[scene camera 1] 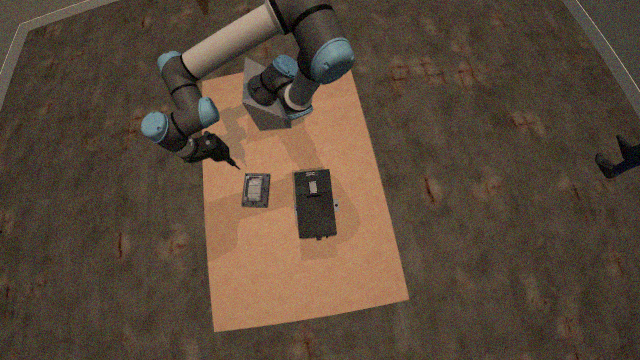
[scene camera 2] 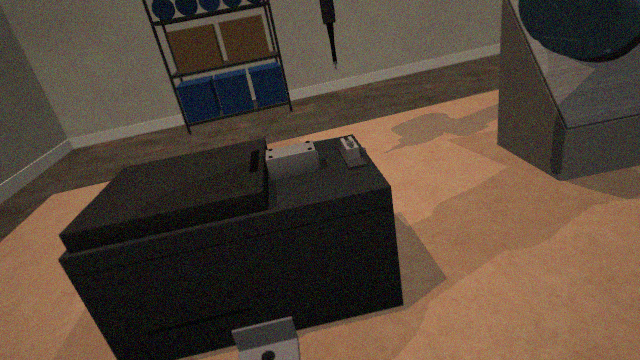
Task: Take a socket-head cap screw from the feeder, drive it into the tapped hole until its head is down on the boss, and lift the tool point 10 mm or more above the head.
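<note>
My screwdriver (scene camera 1: 238, 167) (scene camera 2: 335, 63) is in the air, tilted in scene camera 1, with its tip near the upper left corner of the dark grey workpiece (scene camera 1: 264, 191). A small light-grey screw (scene camera 2: 336, 66) shows at the tip in scene camera 2; it is too small to make out in scene camera 1. The workpiece lies flat left of the feeder and has a pale recessed middle; its boss and tapped hole are too small to tell. The black feeder (scene camera 1: 317, 217) (scene camera 2: 235, 270) stands to the right, with a small pale pick-up block (scene camera 2: 354, 155) on top. The tip is away from the feeder.
The grey robot pedestal (scene camera 1: 274, 121) (scene camera 2: 527, 105) stands at the back of the wooden table top (scene camera 1: 300, 295) (scene camera 2: 525, 300). A metal bracket (scene camera 2: 265, 335) sticks out from the feeder's side. A shelf rack (scene camera 2: 172, 76) stands by the wall. Dark shoes (scene camera 1: 607, 167) show at the right.
</note>
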